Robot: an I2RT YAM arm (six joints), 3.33 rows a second.
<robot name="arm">
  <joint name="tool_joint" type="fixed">
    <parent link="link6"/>
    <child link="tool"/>
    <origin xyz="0 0 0" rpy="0 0 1.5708"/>
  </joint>
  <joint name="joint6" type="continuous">
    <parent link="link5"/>
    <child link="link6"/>
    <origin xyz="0.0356 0 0.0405" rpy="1.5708 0 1.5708"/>
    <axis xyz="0 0 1"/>
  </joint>
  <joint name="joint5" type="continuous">
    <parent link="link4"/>
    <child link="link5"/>
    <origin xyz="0.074 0.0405 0.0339" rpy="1.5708 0 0"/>
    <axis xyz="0 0 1"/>
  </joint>
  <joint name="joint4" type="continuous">
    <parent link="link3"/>
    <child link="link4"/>
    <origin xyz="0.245 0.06 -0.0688"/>
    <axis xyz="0 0 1"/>
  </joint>
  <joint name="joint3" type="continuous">
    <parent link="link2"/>
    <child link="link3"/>
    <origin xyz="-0.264 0 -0.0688" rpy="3.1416 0 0"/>
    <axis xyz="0 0 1"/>
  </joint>
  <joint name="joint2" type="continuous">
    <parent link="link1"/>
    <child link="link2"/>
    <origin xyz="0.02 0.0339 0.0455" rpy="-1.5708 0 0"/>
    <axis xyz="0 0 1"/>
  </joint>
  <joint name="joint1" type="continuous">
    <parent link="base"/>
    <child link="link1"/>
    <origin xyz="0 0 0.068"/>
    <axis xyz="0 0 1"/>
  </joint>
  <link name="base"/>
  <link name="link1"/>
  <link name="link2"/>
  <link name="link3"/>
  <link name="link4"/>
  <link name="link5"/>
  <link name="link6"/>
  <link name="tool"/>
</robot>
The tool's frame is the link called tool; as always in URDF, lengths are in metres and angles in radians. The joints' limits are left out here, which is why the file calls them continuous.
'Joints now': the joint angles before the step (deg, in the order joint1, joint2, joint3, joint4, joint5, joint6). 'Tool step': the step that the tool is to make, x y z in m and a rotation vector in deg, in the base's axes. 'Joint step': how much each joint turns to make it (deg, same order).
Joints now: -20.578 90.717 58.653 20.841 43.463 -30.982
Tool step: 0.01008 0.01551 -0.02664 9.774 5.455 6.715
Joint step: 2.361 2.011 1.203 -12.438 -6.426 7.476
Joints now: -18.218 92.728 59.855 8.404 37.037 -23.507
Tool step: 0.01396 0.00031 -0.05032 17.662 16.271 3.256
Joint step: -0.065 8.983 7.410 -24.066 -9.682 8.546
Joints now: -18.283 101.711 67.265 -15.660 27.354 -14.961
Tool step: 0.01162 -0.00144 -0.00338 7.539 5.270 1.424
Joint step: -0.110 4.283 7.038 -11.039 -5.355 2.163
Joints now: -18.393 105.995 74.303 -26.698 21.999 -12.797
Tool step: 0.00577 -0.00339 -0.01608 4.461 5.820 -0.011
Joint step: -0.394 4.415 3.714 -6.534 -2.273 0.830
